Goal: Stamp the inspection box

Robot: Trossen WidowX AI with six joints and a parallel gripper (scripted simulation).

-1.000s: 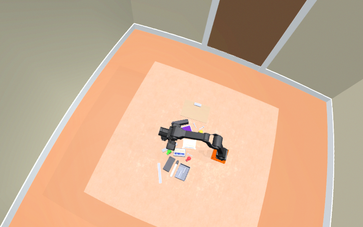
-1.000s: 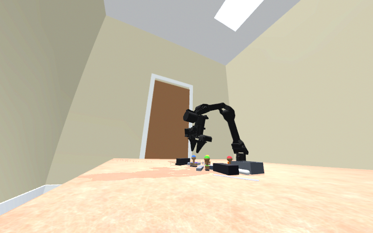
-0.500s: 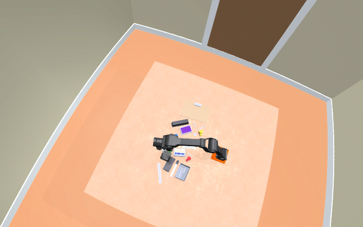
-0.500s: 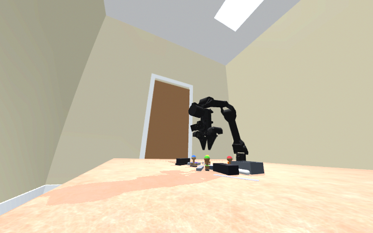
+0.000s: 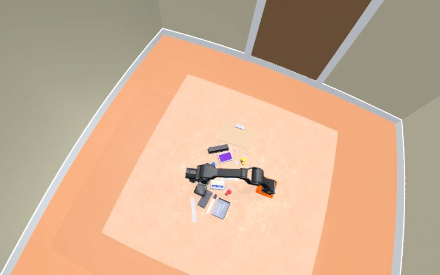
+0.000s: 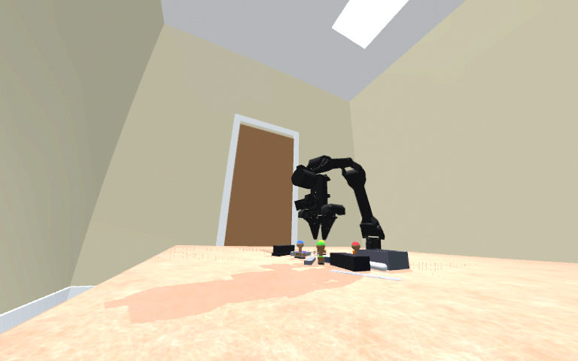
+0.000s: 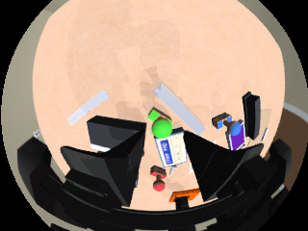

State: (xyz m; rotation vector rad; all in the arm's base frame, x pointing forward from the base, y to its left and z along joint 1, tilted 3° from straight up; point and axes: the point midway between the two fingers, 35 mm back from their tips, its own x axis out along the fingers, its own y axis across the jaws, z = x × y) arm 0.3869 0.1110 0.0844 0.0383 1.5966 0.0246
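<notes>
The green-knobbed stamp lies 50 mm below my gripper tip. Round my gripper tip: grey bar 60 mm below, 40 mm to the right, 10 mm ahead; then dark block 80 mm to the left, 50 mm below, 40 mm behind; then blue-white box 80 mm behind, 60 mm below, 30 mm to the right.
</notes>
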